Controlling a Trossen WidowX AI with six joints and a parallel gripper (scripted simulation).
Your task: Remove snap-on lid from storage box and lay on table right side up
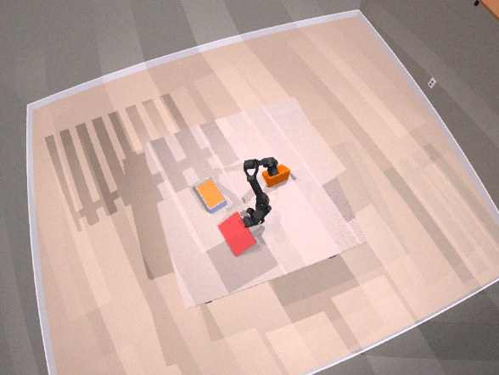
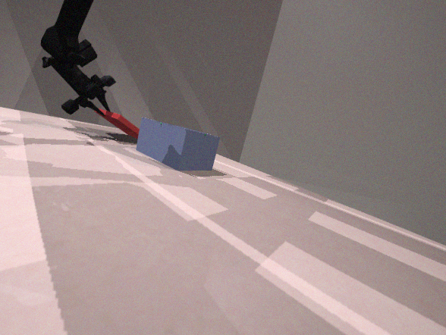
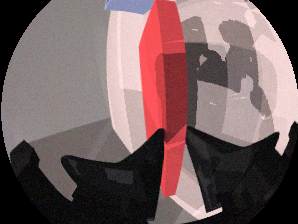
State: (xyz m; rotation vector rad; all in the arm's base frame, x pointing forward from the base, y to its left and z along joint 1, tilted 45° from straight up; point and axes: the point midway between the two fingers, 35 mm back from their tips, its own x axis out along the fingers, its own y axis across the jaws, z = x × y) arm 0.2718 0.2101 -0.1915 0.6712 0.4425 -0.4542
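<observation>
Right now the flat red lid is 70 mm ahead of my gripper tip, 20 mm to the left of it and 30 mm below it. From my gripper tip the other things lie so: blue storage box: 160 mm ahead, 300 mm to the right, 30 mm below.
</observation>
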